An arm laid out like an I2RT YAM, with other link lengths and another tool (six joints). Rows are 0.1 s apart.
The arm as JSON. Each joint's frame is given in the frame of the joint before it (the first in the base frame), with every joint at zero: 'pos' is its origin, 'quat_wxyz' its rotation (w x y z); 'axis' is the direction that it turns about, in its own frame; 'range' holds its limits. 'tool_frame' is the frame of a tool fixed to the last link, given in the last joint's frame.
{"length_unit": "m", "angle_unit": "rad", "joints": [
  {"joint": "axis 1", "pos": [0.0, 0.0, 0.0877], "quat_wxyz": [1.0, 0.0, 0.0, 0.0], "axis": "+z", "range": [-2.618, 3.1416]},
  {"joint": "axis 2", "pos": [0.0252, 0.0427, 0.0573], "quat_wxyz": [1.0, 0.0, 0.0, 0.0], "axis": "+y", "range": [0.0, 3.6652]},
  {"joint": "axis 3", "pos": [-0.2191, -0.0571, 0.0], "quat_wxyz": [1.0, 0.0, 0.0, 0.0], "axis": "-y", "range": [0.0, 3.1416]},
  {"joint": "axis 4", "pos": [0.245, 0.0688, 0.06], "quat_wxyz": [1.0, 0.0, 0.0, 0.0], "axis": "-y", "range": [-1.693, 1.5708]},
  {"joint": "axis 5", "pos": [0.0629, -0.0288, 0.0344], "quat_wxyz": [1.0, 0.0, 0.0, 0.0], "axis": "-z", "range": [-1.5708, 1.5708]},
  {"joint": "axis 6", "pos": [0.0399, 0.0, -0.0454], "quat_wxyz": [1.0, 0.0, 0.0, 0.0], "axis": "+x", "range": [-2.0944, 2.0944]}
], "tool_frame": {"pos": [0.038, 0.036, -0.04], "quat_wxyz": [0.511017, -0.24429, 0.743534, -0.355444]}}
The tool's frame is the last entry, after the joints.
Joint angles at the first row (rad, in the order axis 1, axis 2, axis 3, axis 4, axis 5, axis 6):
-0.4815, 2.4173, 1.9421, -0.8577, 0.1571, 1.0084
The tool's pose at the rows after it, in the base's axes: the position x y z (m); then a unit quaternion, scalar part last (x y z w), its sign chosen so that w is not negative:
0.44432, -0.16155, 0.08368, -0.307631, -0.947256, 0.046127, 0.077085
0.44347, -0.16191, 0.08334, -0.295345, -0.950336, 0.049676, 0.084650
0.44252, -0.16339, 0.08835, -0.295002, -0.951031, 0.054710, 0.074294
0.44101, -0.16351, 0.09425, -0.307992, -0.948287, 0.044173, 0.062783
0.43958, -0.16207, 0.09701, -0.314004, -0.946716, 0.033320, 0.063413
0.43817, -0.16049, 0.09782, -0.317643, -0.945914, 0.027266, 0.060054
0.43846, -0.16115, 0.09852, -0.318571, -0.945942, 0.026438, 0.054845
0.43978, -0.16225, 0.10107, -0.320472, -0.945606, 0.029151, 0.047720
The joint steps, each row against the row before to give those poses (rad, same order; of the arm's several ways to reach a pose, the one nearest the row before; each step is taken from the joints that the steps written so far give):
-0.0062, 0.0173, 0.0183, -0.0082, 0.0055, -0.0200
-0.0016, 0.0123, 0.0222, -0.0206, 0.0018, -0.0281
-0.0031, -0.0247, -0.0227, 0.0214, 0.0043, -0.0073
-0.0045, -0.0332, -0.0377, 0.0204, -0.0173, 0.0276
-0.0015, -0.0120, -0.0112, -0.0076, -0.0167, 0.0172
-0.0001, -0.0156, -0.0251, 0.0129, -0.0103, 0.0109
-0.0016, -0.0052, -0.0077, 0.0125, -0.0032, 0.0009
0.0000, -0.0056, -0.0006, 0.0097, 0.0037, 0.0022

